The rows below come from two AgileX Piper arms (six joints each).
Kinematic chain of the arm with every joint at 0, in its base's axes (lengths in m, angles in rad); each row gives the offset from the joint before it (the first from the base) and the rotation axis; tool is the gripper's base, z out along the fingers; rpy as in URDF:
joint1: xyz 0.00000 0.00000 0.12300 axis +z
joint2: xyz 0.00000 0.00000 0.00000 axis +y
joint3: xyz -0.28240 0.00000 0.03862 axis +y
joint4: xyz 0.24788 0.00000 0.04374 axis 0.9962 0 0.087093
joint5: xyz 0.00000 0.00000 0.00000 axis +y
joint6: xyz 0.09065 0.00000 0.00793 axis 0.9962 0 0.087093
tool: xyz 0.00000 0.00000 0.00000 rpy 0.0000 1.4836 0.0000
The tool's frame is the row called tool.
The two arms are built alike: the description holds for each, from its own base.
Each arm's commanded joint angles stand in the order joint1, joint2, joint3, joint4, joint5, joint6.
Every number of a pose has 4 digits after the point. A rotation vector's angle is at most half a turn.
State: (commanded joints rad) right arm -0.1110 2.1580 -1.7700 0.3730 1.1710 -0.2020; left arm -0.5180 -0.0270 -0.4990 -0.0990 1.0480 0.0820
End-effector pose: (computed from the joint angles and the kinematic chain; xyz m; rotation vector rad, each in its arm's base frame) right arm 0.4460 -0.0190 0.1984 0.0568 2.9496 0.4933; left arm -0.0113 -0.0025 0.2783 0.6032 1.9320 -0.3953
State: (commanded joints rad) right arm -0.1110 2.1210 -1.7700 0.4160 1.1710 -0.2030; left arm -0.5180 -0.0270 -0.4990 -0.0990 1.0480 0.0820
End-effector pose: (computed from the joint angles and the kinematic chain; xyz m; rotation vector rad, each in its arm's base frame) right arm 0.4436 -0.0154 0.2161 0.0661 2.8982 0.5405; left arm -0.0113 -0.0025 0.2783 0.6032 1.9320 -0.3953
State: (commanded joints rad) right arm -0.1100 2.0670 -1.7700 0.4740 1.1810 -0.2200; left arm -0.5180 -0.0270 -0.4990 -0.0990 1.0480 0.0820
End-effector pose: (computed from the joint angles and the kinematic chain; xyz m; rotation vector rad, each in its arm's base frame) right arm 0.4380 -0.0097 0.2418 0.0467 2.8309 0.6036; left arm -0.0113 -0.0025 0.2783 0.6032 1.9320 -0.3953
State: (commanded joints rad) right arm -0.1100 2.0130 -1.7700 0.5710 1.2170 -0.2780; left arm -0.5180 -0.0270 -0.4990 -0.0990 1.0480 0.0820
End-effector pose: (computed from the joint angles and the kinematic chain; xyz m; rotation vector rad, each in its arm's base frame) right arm 0.4294 -0.0010 0.2687 -0.0270 2.7574 0.7176; left arm -0.0113 -0.0025 0.2783 0.6032 1.9320 -0.3953
